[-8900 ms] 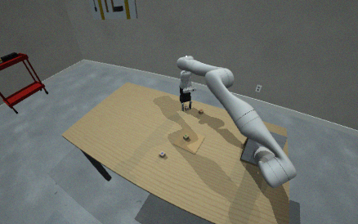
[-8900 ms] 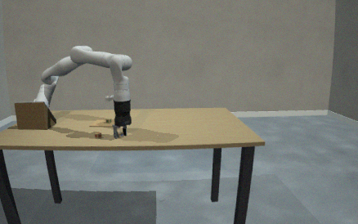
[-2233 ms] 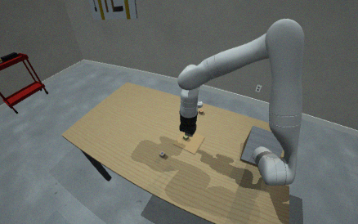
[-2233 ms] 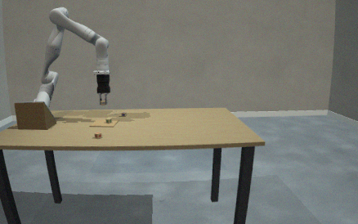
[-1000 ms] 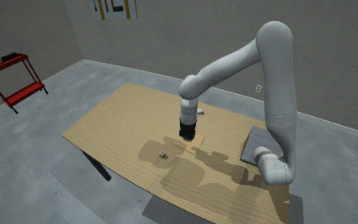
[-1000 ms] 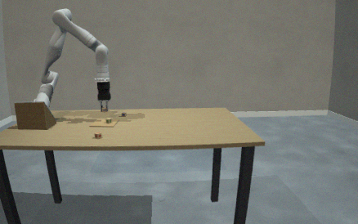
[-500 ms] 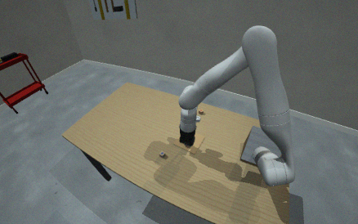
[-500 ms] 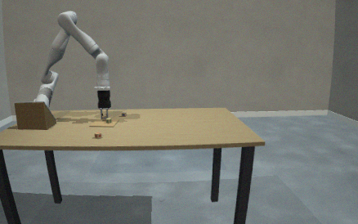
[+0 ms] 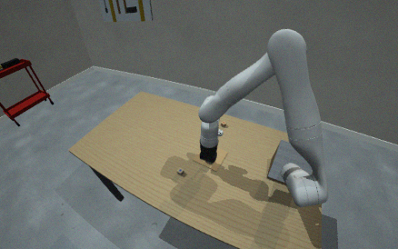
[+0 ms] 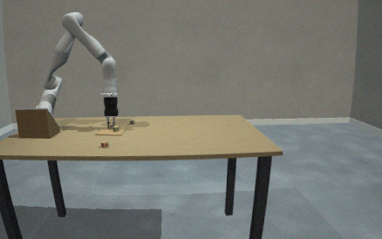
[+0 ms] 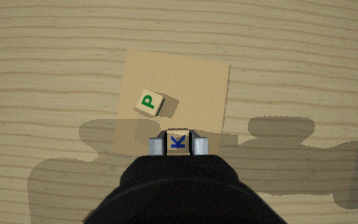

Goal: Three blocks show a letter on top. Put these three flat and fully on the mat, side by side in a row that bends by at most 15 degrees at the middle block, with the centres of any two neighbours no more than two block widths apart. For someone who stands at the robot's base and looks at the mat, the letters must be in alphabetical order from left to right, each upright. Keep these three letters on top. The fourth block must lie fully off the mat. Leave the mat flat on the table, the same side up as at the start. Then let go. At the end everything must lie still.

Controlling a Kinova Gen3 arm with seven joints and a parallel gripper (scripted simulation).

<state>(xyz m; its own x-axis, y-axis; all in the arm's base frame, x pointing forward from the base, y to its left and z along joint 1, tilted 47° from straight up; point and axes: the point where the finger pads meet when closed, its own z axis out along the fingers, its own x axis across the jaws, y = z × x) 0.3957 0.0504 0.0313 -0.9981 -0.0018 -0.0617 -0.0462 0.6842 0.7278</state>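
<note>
Right now my hand is 1 cm above the blue K block. From my hand the other things lie so: tan mat (1 cm ahead, 4 cm to the right, 3 cm below); green P block (3 cm ahead, 4 cm to the right, 1 cm below); blue R block (10 cm ahead, 12 cm to the left, 2 cm below).
</note>
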